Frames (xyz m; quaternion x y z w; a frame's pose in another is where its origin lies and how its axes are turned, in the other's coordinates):
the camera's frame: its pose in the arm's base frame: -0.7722 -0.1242 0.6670 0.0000 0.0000 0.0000 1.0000
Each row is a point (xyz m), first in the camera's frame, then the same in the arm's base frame.
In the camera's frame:
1: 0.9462 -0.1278 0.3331
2: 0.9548 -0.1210 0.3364
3: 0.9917 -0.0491 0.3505
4: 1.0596 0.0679 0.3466
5: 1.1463 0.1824 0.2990
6: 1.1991 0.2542 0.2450
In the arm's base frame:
1: 0.1740 -0.2520 1.0001
2: 0.1826 -0.2452 1.0034
3: 0.2195 -0.1733 1.0175
4: 0.2874 -0.0563 1.0136
5: 0.3741 0.0582 0.9660
6: 0.4269 0.1300 0.9120

